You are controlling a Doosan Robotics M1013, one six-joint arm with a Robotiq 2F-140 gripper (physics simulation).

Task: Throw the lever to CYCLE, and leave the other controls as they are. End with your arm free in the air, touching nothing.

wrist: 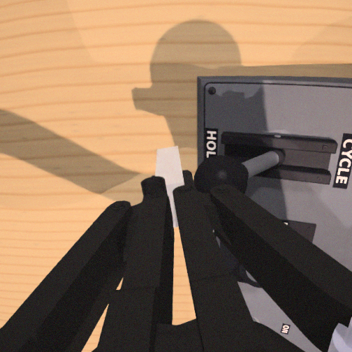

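Observation:
The lever has a round black knob (221,175) on a grey rod (262,164) that rises from a dark slot in the grey control panel (232,107). The knob leans to the left, toward the partly hidden HOLD label (211,143). The CYCLE label (343,161) is at the right end of the slot. My gripper (169,163) is shut with nothing held. Its fingertips are just left of the knob, and the right finger overlaps the knob's lower edge in view; whether they touch is unclear. A pale pad shows at the fingertips.
A small ON label (285,328) is low on the panel. A dark plate (303,234) and a round control below the lever are partly hidden by my fingers. The wooden table top (65,60) spreads to the left, with the arm's shadow on it.

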